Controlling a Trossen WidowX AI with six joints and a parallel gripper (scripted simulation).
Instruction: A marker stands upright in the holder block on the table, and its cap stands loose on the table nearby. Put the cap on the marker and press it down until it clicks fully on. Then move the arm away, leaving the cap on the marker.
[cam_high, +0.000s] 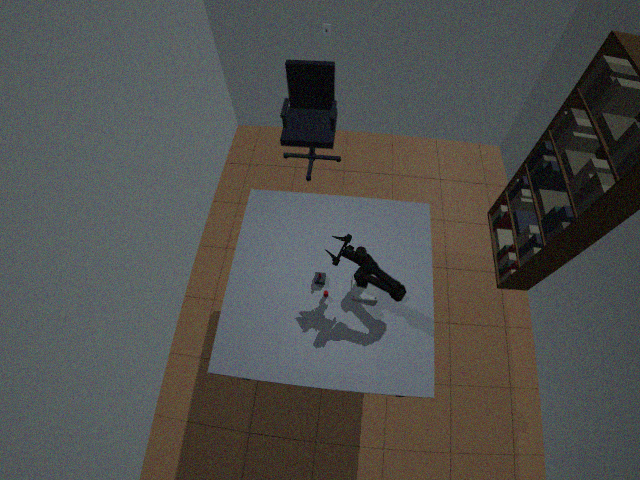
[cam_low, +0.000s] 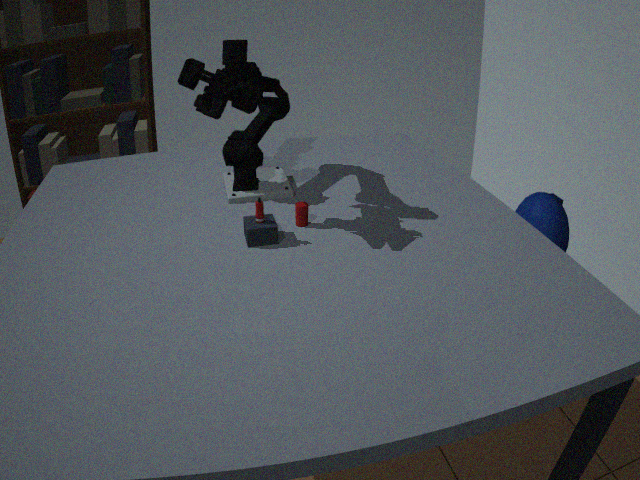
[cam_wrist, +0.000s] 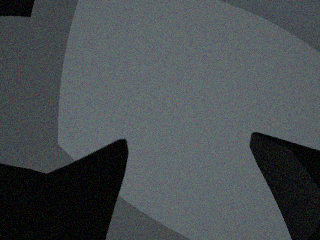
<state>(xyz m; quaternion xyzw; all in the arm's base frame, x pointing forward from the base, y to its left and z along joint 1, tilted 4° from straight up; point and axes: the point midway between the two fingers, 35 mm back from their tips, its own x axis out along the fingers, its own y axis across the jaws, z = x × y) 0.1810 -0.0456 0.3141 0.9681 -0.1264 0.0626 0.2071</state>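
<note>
Now: gripper tip 300 mm above the red cap, 190 mm to the right of it and 40 mm past it. Round my gripper tip: dark holder block: 300 mm below, 100 mm to the left, 30 mm ahead.
</note>
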